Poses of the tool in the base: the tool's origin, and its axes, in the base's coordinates. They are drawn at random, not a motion.
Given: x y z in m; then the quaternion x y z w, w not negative.
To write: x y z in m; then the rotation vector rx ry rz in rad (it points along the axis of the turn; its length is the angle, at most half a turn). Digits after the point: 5 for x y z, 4 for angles.
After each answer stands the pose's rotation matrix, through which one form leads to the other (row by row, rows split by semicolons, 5 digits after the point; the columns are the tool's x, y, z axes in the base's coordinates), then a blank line. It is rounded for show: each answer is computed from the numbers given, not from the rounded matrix.
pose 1, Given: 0.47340 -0.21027 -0.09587 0.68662 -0.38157 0.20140 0.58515
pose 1, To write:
0.47340 -0.21027 -0.09587 1.6015 -0.8900 0.4698
0.62769 -0.75968 -0.16998; -0.28829 -0.02401 -0.95724; 0.72312 0.64985 -0.23408

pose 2, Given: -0.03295 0.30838 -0.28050 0.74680 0.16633 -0.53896 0.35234
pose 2, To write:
-0.03295 0.30838 -0.28050 1.9323 0.4304 -1.3945
0.36371 0.62823 -0.68778; -0.13136 -0.69638 -0.70555; -0.92220 0.34697 -0.17076

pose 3, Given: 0.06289 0.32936 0.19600 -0.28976 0.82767 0.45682 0.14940
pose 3, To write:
0.06289 0.32936 0.19600 -0.8327 2.3787 1.3129
-0.78744 -0.61615 -0.01743; -0.34315 0.41471 0.84277; -0.51204 0.66961 -0.53799

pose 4, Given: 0.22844 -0.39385 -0.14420 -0.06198 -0.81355 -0.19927 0.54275
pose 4, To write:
0.22844 -0.39385 -0.14420 -0.1472 -1.9316 -0.4731
-0.40316 0.31716 -0.85841; -0.11546 0.91290 0.39151; 0.90782 0.25696 -0.33142

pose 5, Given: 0.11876 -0.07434 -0.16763 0.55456 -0.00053 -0.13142 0.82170
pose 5, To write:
0.11876 -0.07434 -0.16763 1.1801 -0.0011 -0.2797
0.96546 0.21539 -0.14663; -0.21656 0.35038 -0.91123; -0.14489 0.91150 0.38493

